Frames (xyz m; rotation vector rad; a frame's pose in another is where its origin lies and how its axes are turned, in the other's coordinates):
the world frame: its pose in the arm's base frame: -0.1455 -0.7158 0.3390 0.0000 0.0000 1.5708
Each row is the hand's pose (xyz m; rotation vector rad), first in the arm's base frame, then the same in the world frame.
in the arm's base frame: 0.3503 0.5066 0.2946 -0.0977 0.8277 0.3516
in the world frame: 1.2224 -0.4958 -0.0444 0.5437 0.6893 -1.1248
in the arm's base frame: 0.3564 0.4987 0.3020 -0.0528 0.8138 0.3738
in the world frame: 1.2145 -0.5019 -0.0370 0.5653 0.6437 -1.1070
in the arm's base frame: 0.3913 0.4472 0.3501 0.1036 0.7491 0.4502
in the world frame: 1.1630 -0.5368 0.0111 0.6274 0.4750 -1.0441
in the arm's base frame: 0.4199 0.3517 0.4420 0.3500 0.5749 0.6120
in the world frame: 1.0675 -0.5654 0.1030 0.6667 0.1621 -0.8997
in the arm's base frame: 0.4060 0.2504 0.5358 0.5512 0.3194 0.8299
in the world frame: 0.9662 -0.5515 0.1968 0.6099 -0.1624 -0.6895
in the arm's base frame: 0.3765 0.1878 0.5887 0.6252 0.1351 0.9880
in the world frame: 0.9036 -0.5220 0.2497 0.5215 -0.3362 -0.5320
